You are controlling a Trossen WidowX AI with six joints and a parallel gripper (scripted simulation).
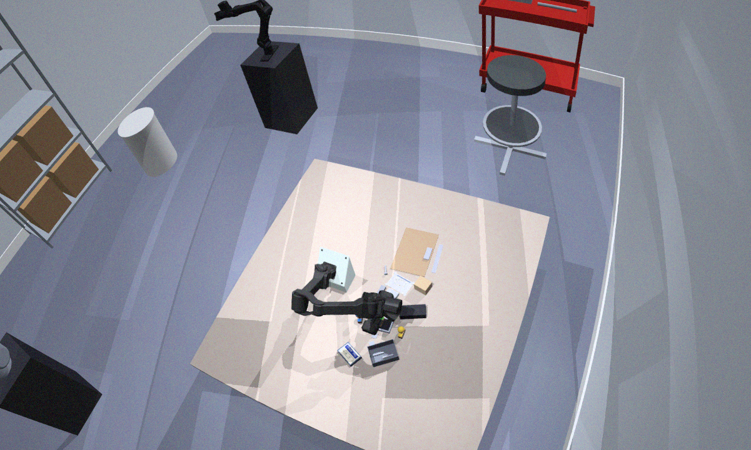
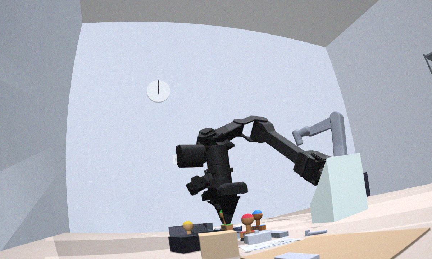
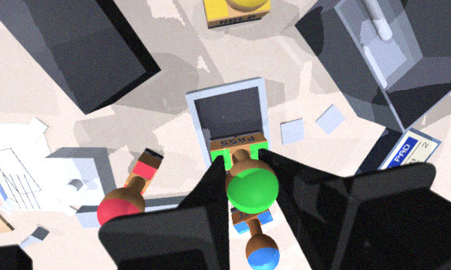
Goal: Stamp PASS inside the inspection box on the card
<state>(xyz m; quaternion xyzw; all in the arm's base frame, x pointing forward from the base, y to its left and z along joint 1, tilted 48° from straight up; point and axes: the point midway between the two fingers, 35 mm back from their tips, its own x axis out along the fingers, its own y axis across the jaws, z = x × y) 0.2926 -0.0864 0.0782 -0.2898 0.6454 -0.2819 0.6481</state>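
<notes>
My gripper tip is now 4 cm above the ink pad. From my gripper tip the other things lie so: yellow-knobbed stamp: 10 cm ahead, 2 cm below, 1 cm to the right; red-knobbed stamp: 9 cm to the left, 2 cm below, 2 cm behind; blue stamp: 9 cm behind, 2 cm below, 1 cm to the right.
</notes>
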